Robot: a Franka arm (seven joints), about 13 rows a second.
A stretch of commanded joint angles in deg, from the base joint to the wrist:
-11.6 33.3 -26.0 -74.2 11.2 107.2 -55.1
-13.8 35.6 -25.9 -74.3 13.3 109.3 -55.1
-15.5 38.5 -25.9 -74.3 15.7 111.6 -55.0
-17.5 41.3 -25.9 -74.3 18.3 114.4 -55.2
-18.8 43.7 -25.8 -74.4 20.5 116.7 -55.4
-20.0 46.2 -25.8 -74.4 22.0 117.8 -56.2
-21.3 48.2 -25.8 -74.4 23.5 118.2 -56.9
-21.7 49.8 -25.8 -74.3 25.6 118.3 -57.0
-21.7 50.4 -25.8 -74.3 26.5 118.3 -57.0
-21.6 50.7 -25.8 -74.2 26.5 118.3 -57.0
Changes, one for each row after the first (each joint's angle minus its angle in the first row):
-2.2 2.3 0.1 -0.1 2.1 2.1 0.0
-3.9 5.2 0.1 -0.1 4.5 4.4 0.1
-5.9 8.0 0.1 -0.1 7.1 7.2 -0.1
-7.2 10.4 0.2 -0.2 9.3 9.5 -0.3
-8.4 12.9 0.2 -0.2 10.8 10.6 -1.1
-9.7 14.9 0.2 -0.2 12.3 11.0 -1.8
-10.1 16.5 0.2 -0.1 14.4 11.1 -1.9
-10.1 17.1 0.2 -0.1 15.3 11.1 -1.9
-10.0 17.4 0.2 0.0 15.3 11.1 -1.9

